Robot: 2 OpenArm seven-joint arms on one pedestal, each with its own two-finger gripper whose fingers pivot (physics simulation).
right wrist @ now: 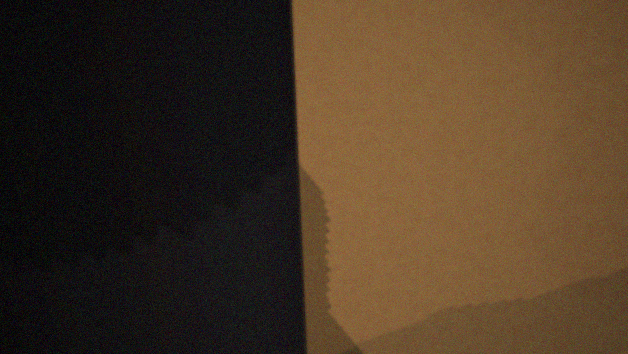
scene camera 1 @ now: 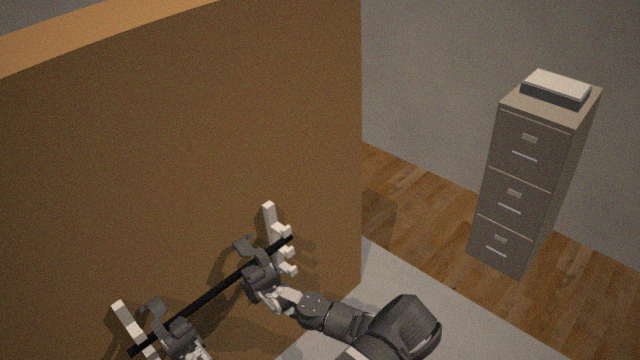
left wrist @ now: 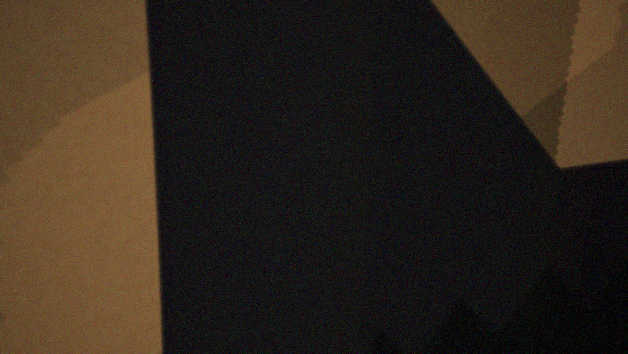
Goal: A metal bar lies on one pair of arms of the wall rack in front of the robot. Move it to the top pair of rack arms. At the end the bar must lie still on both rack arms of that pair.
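Note:
A long black metal bar [scene camera 1: 215, 293] [left wrist: 300, 150] [right wrist: 200, 125] runs diagonally along the wall rack in scene camera 1. Its right end lies just below the top arm of the white right rack post [scene camera 1: 269, 215], at the middle arm. Its left end crosses the left rack post [scene camera 1: 123, 315], whose lower part is cut off by the picture edge. My left gripper [scene camera 1: 162, 324] is open at the bar near the left post, with one finger above it. My right gripper [scene camera 1: 256, 257] is open at the bar near the right post, likewise with one finger above. The lower fingers are hidden.
A large brown panel [scene camera 1: 200, 125] stands behind the rack, and its right edge is near the right post. A grey filing cabinet [scene camera 1: 525, 175] stands at the far right on the wooden floor [scene camera 1: 415, 200]. My right arm reaches in from the bottom.

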